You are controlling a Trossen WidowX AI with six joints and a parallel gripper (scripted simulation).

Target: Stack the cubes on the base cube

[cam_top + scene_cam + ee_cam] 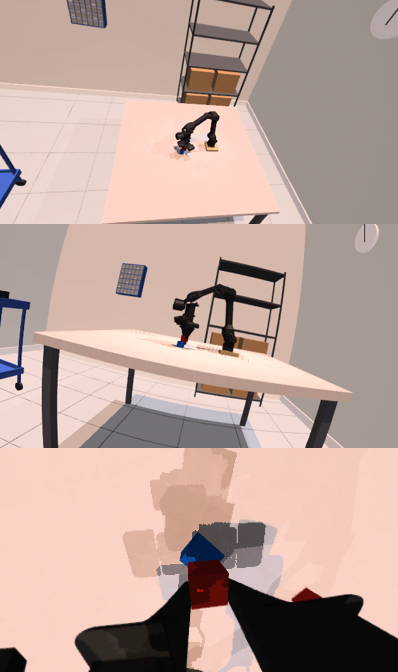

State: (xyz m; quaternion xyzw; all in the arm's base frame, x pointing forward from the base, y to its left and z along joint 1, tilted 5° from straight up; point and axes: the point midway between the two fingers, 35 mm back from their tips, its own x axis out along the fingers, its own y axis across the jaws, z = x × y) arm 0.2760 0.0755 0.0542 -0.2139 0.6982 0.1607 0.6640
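Now: the blue base cube 4 cm below my gripper tip, 2 cm ahead of it and 1 cm to the left of it.
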